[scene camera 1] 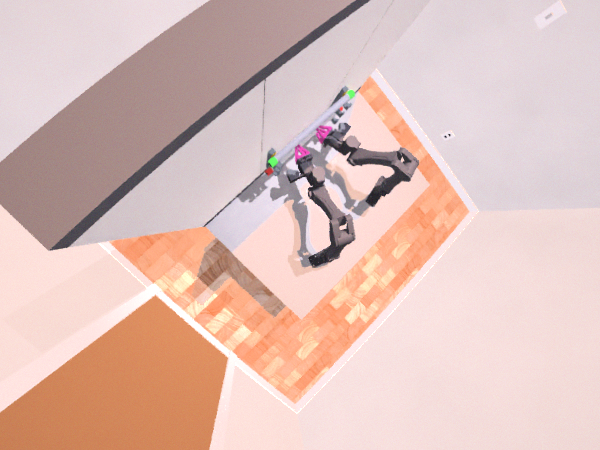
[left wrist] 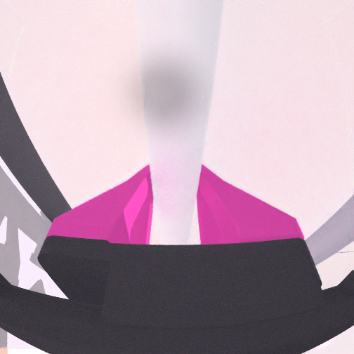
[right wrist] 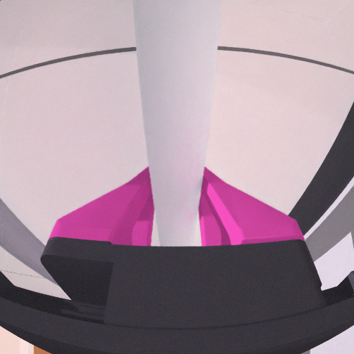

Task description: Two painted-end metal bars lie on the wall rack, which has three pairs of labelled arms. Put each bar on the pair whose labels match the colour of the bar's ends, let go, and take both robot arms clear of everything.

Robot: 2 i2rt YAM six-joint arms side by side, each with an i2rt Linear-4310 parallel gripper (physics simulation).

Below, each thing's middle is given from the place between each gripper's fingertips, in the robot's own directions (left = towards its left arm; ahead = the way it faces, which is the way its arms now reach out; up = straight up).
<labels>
The paler bar (right wrist: 176,54) lies 8 cm to the left of my right hand and 1 cm behind it.
Right now the paler bar is 5 cm to the right of my left hand and 1 cm behind it.
</labels>
